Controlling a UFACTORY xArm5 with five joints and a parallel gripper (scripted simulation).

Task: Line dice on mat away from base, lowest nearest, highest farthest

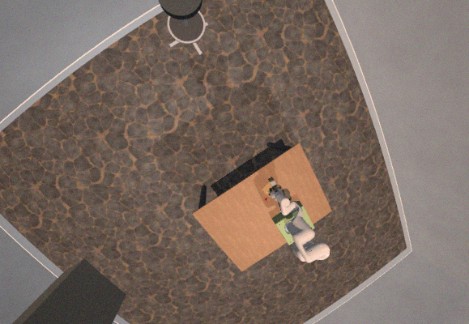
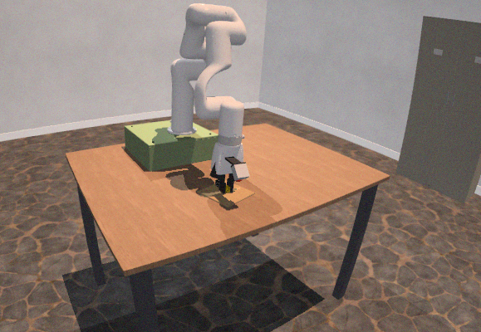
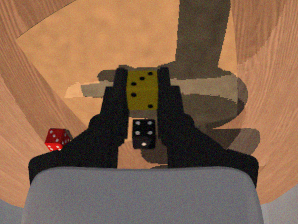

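Right now my hand is 1 cm above the yellow die. From my hand the other things lie so: black die 5 cm behind, 1 cm to the left, 1 cm below; then red die 6 cm behind, 10 cm to the left, 2 cm below; then tan mat 2 cm below.
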